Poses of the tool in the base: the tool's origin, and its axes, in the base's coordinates. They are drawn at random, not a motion.
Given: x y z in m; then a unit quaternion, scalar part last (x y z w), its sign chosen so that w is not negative.
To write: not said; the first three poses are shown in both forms.
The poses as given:
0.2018 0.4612 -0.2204 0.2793 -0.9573 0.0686 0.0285
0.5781 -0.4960 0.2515 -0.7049 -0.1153 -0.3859 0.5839
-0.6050 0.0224 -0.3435 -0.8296 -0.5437 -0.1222 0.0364
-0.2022 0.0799 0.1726 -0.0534 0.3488 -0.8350 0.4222
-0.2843 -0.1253 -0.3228 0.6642 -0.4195 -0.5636 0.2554
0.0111 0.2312 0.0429 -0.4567 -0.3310 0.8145 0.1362
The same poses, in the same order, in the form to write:
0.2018 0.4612 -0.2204 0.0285 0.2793 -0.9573 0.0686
0.5781 -0.4960 0.2515 0.5839 -0.7049 -0.1153 -0.3859
-0.6050 0.0224 -0.3435 0.0364 -0.8296 -0.5437 -0.1222
-0.2022 0.0799 0.1726 0.4222 -0.0534 0.3488 -0.8350
-0.2843 -0.1253 -0.3228 0.2554 0.6642 -0.4195 -0.5636
0.0111 0.2312 0.0429 0.1362 -0.4567 -0.3310 0.8145

